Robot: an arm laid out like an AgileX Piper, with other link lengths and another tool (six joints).
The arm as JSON. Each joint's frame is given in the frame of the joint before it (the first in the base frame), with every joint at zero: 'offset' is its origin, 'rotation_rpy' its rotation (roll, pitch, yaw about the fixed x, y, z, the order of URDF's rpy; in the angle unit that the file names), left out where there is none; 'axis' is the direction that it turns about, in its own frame. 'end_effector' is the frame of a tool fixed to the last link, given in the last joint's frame.
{
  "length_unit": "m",
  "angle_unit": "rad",
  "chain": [
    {
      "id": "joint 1",
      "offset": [
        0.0,
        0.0,
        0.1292
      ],
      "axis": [
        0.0,
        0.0,
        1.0
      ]
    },
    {
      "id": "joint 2",
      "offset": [
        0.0,
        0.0,
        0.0
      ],
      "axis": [
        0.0,
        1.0,
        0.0
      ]
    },
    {
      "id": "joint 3",
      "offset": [
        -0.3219,
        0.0,
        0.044
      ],
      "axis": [
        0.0,
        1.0,
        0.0
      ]
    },
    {
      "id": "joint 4",
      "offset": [
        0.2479,
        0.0,
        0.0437
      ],
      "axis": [
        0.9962,
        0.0,
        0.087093
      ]
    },
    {
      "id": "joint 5",
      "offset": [
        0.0,
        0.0,
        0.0
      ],
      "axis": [
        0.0,
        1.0,
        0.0
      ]
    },
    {
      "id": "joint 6",
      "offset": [
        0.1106,
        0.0,
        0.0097
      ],
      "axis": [
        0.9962,
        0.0,
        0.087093
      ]
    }
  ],
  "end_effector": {
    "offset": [
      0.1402,
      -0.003,
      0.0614
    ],
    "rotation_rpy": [
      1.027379,
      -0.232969,
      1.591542
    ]
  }
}
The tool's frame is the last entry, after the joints.
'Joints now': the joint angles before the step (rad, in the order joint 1, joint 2, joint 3, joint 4, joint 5, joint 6). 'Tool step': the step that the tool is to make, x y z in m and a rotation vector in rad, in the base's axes. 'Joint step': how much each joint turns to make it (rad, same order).
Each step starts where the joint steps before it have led.
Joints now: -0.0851, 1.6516, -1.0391, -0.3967, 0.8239, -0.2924
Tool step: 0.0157, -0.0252, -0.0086, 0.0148, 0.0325, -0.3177
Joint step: 0.0089, 0.1364, -0.1702, -0.0100, 0.1722, 0.2923
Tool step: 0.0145, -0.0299, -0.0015, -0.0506, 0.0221, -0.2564
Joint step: 0.0002, 0.1338, -0.1876, -0.0387, 0.1705, 0.2271
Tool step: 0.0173, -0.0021, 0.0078, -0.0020, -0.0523, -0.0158
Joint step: -0.0009, 0.0153, -0.0468, -0.0010, -0.0133, 0.0223
